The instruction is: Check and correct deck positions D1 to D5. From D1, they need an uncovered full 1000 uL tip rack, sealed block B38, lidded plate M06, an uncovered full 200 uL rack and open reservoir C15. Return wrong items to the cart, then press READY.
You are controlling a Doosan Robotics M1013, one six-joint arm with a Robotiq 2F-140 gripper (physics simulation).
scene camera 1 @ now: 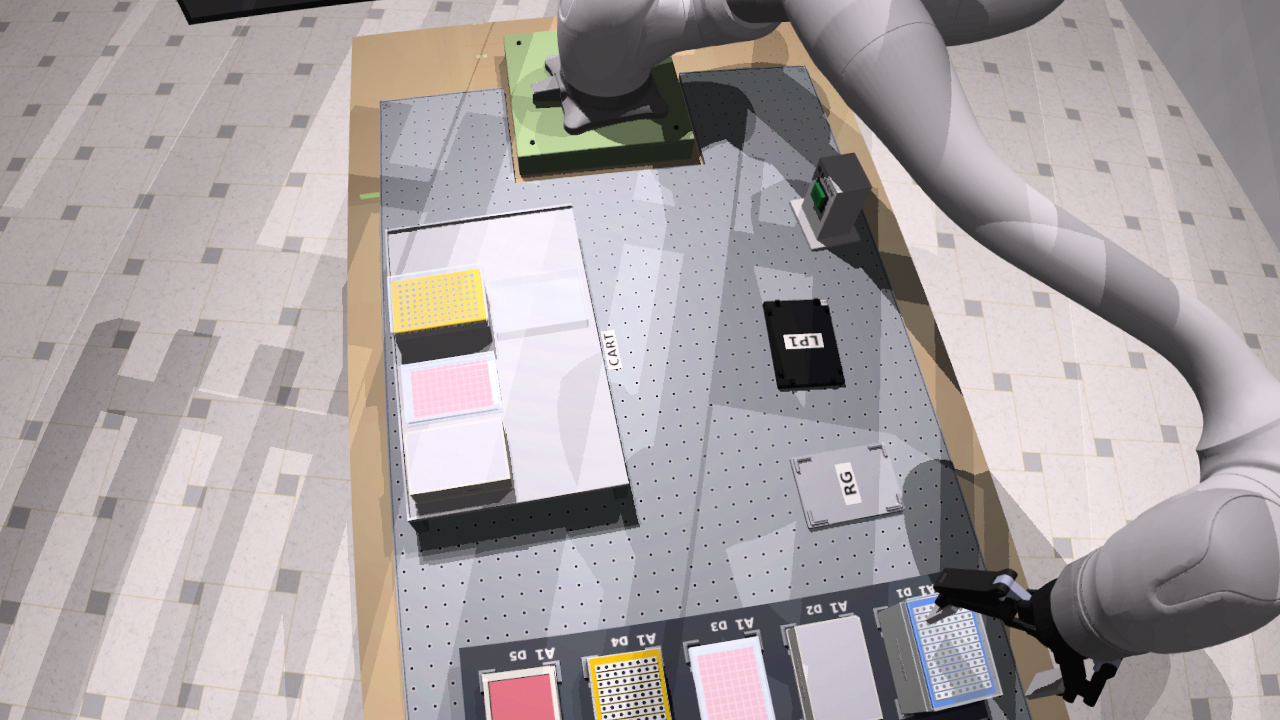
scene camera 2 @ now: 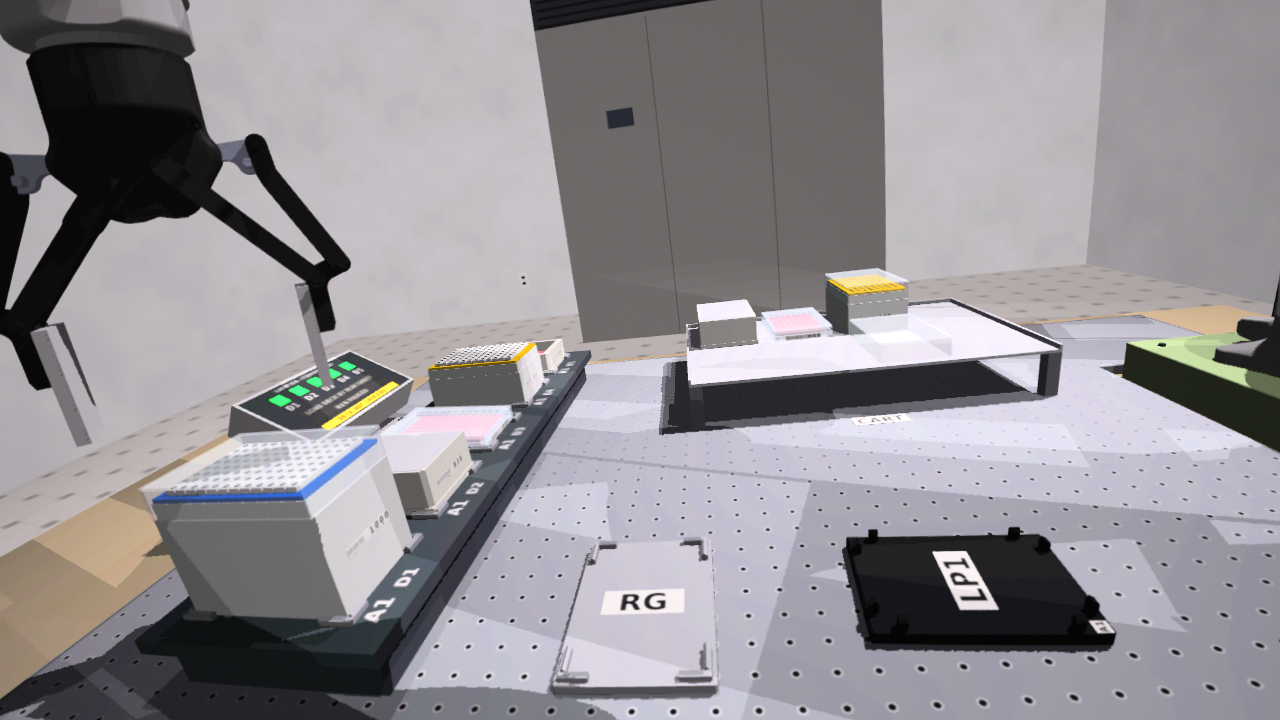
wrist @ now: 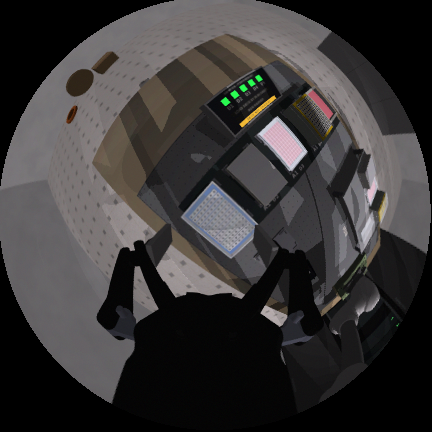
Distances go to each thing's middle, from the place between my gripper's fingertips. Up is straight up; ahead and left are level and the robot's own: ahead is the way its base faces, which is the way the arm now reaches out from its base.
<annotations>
The RG pad [scene camera 2: 643,622] lies 26 cm behind my hand and 19 cm below it. Also, from my hand: black LP1 pad [scene camera 2: 1012,589]: 49 cm behind, 2 cm to the left, 19 cm below; green-screen device [scene camera 1: 839,188]: 70 cm behind, 14 cm to the left, 13 cm below.
</annotations>
